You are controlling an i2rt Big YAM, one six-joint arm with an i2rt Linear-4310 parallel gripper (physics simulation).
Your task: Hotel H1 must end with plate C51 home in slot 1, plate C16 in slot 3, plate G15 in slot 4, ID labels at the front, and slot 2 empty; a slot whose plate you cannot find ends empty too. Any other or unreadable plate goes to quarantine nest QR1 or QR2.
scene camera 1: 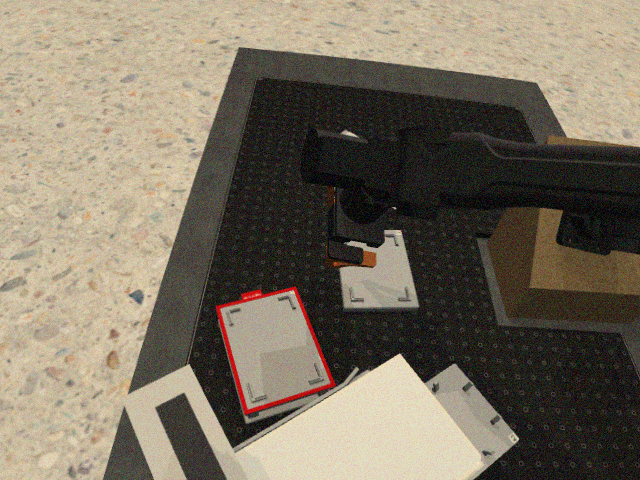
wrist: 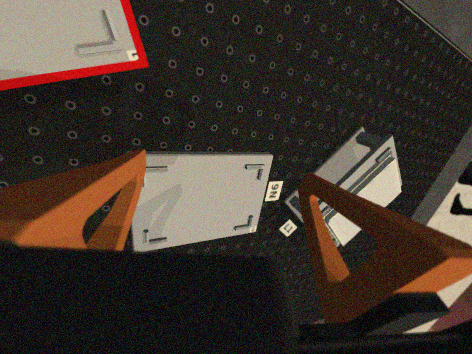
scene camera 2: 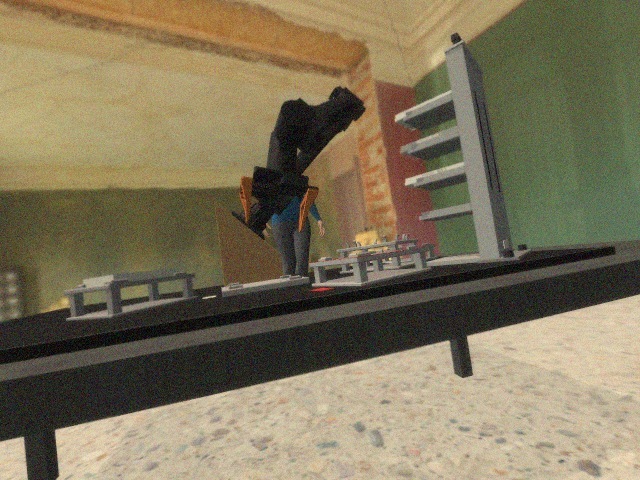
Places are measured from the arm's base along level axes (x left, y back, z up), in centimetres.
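Pixels of known places: gripper, fingertip midpoint: [scene camera 1: 331, 235] [wrist: 230, 170] [scene camera 2: 274, 227]; arm's base at its link origin: [scene camera 2: 245, 229].
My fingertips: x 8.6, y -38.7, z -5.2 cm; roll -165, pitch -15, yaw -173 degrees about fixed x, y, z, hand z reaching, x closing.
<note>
For each thing: its top centre in the pictures, then the offset to it from my fingertips. "spot": a spot on its surface instead.
- cream plate-like surface at a spot on its surface: [scene camera 1: 361, 423] spot: dx +33.8, dy +2.9, dz +21.9 cm
- flat grey nest N6 at its top centre: [wrist: 207, 205] [scene camera 1: 375, 263] [scene camera 2: 263, 279] dx -3.7, dy +8.2, dz -9.3 cm
- white plate at a spot on its surface: [wrist: 391, 180] [scene camera 2: 108, 275] spot: dx -27.9, dy -0.5, dz -4.7 cm
- label L1 at a spot on its surface: [wrist: 288, 228] spot: dx -20.4, dy +12.9, dz -11.1 cm
- red-edged raised nest at its top centre: [scene camera 1: 272, 342] [scene camera 2: 368, 251] dx +14.9, dy -5.6, dz -6.6 cm
Hotel H1 [scene camera 2: 478, 170] is a grey tower with four shelves; the upper three look thick and pale, as if bearing plates, and the lowest looks thin and bare. Slot numbers and plate IDs are unreadable. A cream plate-like surface [scene camera 1: 361, 423] covers the near part of scene camera 1. My gripper [scene camera 2: 273, 225] [wrist: 230, 170] is open and empty, above the flat grey nest N6 [scene camera 1: 379, 286] [scene camera 2: 268, 285] [wrist: 225, 200], which bears no plate. A white plate [wrist: 391, 180] [scene camera 2: 98, 280] lies on the raised nest by label L1 [wrist: 288, 228]; its ID is not readable.
A red-edged raised nest [scene camera 1: 284, 330] [wrist: 55, 35], bearing no plate, stands between N6 and the hotel. A grey pegged stand [scene camera 1: 465, 397] shows beside the cream surface. A wooden block [scene camera 1: 578, 258] [scene camera 2: 242, 253] stands near the arm. A person [scene camera 2: 294, 232] is behind the table.
</note>
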